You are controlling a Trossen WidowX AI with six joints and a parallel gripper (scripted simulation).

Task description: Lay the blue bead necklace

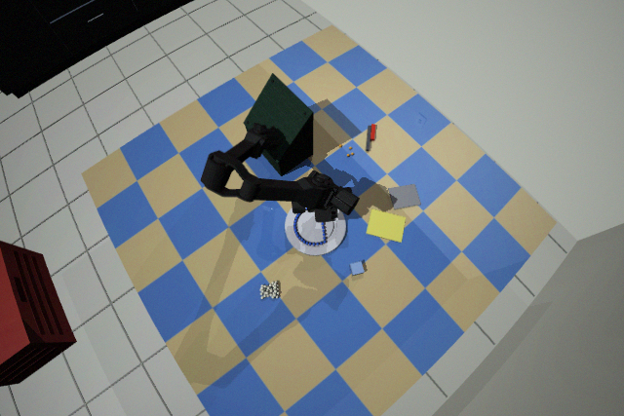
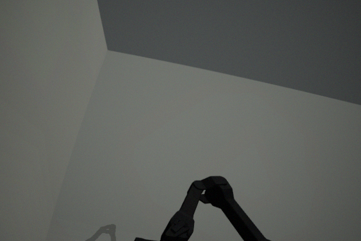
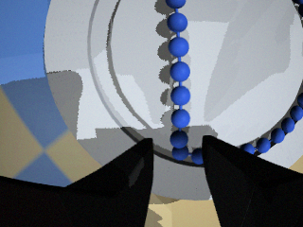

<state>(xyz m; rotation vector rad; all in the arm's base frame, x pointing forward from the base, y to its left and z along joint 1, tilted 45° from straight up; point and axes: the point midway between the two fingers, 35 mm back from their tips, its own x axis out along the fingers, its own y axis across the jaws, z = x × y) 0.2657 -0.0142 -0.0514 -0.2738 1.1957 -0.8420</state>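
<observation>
My gripper tip is 3 cm short of the round white bead board, 4 cm to the left of it and 2 cm above it. From my gripper tip the other things lie so: small blue cube 22 cm ahead, 1 cm to the right, 2 cm below; grey square 11 cm ahead, 28 cm to the left, 2 cm below; yellow pad 16 cm ahead, 16 cm to the left, 2 cm below.
</observation>
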